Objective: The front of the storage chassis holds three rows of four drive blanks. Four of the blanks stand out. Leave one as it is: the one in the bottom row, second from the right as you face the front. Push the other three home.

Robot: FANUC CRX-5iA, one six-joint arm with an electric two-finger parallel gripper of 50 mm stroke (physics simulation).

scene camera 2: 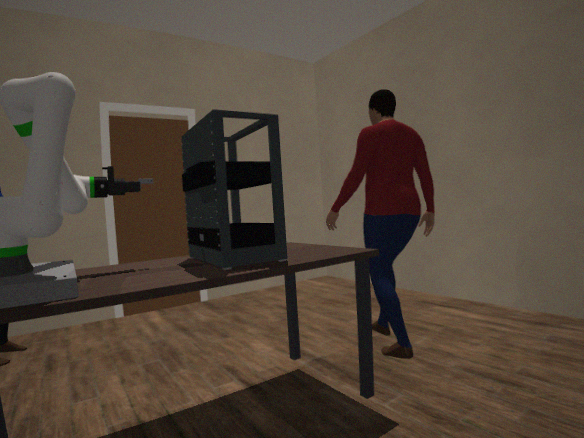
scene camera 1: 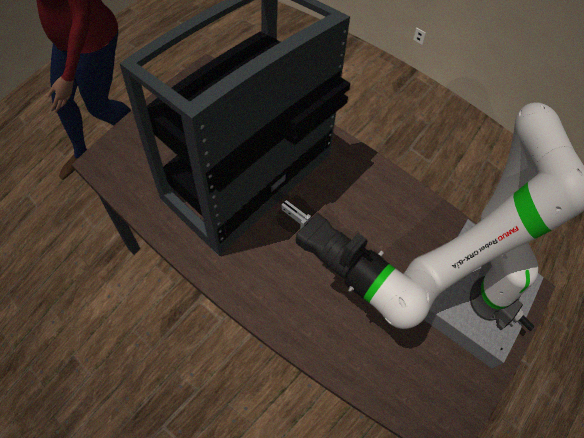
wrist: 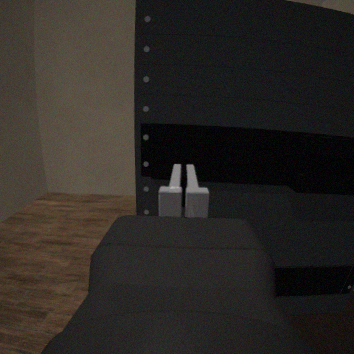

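Where they show: gripper, fingertip midpoint: [scene camera 2: 153,181] [scene camera 1: 283,204] [wrist: 183,176]; arm's base at its link origin: [scene camera 2: 8,272] [scene camera 1: 489,298].
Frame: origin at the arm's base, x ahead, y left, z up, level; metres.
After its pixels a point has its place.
The storage chassis [scene camera 1: 245,165] {z 0.287, x 0.684, y 0.360 m} [scene camera 2: 199,175] {z 0.313, x 0.701, y 0.141 m} [wrist: 225,152] {z 0.315, x 0.687, y 0.329 m} is a black band across the rack's front. In scene camera 1, a lower pair of blanks [scene camera 1: 320,118] {z 0.293, x 0.669, y 0.122 m} stands out at its right end, with another protruding edge [scene camera 1: 336,91] {z 0.351, x 0.678, y 0.059 m} above, in the top row. Dark shading hides the seams, so I cannot tell single blanks apart. The left part of the front looks flat. My gripper [scene camera 1: 284,205] {z 0.318, x 0.530, y 0.379 m} [scene camera 2: 151,181] {z 0.318, x 0.530, y 0.379 m} [wrist: 183,176] {z 0.318, x 0.530, y 0.379 m} is shut and empty. Its tips are in front of the rack, apart from it, facing the chassis's left part in the wrist view.
The grey rack [scene camera 1: 200,175] {z 0.347, x 0.699, y 0.477 m} [scene camera 2: 218,150] {z 0.391, x 0.746, y -0.025 m} [wrist: 240,75] {z 0.431, x 0.703, y 0.315 m} stands on the brown table [scene camera 1: 280,310] {z -0.076, x 0.448, y 0.456 m} [scene camera 2: 320,250] {z -0.076, x 1.288, y 0.159 m}. A lower black unit with a pale label [scene camera 1: 278,183] {z 0.041, x 0.710, y 0.225 m} [scene camera 2: 201,237] {z 0.042, x 0.710, y 0.227 m} sits beneath the chassis. A person [scene camera 1: 82,60] [scene camera 2: 395,175] is behind the rack, near the table's far end.
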